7 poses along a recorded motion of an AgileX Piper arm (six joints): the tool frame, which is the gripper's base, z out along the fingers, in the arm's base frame.
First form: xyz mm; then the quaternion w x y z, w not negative.
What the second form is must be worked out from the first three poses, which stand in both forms.
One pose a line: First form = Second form
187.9 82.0 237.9 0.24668 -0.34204 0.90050 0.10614 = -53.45 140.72 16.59 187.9 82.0 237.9
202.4 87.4 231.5 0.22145 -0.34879 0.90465 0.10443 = -55.23 143.25 16.54 202.4 87.4 231.5
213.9 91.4 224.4 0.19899 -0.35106 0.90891 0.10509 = -56.26 145.65 16.84 213.9 91.4 224.4
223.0 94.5 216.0 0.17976 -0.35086 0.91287 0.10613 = -56.81 147.82 17.19 223.0 94.5 216.0
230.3 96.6 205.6 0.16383 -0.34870 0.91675 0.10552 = -56.96 149.75 17.24 230.3 96.6 205.6
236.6 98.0 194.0 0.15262 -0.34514 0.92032 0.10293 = -56.73 151.27 16.92 236.6 98.0 194.0
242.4 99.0 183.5 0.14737 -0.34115 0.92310 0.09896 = -56.24 152.17 16.31 242.4 99.0 183.5
